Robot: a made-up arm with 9 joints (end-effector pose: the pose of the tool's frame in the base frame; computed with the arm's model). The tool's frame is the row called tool. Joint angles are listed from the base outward.
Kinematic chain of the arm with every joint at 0, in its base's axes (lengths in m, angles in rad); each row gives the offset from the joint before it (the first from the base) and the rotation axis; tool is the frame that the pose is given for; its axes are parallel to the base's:
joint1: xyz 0 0 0.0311 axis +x
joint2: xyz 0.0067 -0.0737 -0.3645 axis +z
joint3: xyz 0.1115 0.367 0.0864 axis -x
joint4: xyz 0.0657 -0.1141 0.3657 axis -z
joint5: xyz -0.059 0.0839 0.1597 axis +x
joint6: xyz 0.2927 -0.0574 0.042 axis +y
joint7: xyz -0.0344 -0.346 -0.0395 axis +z
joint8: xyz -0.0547 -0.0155 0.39 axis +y
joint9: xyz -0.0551 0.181 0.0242 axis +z
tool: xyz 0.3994 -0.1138 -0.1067
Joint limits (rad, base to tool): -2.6..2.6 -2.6..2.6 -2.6..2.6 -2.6..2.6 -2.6..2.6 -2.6..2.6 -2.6..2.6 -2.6..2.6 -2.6..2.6
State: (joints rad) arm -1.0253 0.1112 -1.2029 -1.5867 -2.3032 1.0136 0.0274 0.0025 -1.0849
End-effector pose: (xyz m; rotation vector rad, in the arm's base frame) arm -0.4689 0.0390 0.5768 -0.8205 -1.6138 -0.8754
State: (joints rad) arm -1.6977 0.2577 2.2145 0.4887 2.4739 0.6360 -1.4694 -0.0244 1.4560
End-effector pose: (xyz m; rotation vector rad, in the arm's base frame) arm 0.8875 -0.4806 -0.7874 -1.5453 0.7516 0.2406
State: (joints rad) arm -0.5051 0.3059 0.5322 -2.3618 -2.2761 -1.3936 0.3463 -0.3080 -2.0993
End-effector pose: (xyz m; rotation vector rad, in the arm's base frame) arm -0.2430 0.9407 0.5454 1.2741 0.3211 2.3524
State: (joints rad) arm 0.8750 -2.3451 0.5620 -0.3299 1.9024 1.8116 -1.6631 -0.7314 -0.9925
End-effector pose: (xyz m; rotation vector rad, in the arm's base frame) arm -0.1867 -0.3830 -0.8875 0.3857 2.4893 -1.6935
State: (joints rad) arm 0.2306 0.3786 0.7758 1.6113 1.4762 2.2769 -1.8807 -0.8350 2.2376
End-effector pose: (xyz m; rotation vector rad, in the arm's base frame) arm 0.5145 0.4817 -0.0175 0.1897 0.6532 1.2984
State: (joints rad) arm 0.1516 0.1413 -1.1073 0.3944 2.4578 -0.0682 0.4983 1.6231 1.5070
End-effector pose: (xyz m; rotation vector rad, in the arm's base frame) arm -0.0533 -0.0195 -0.2317 -0.9718 2.1327 -1.0080
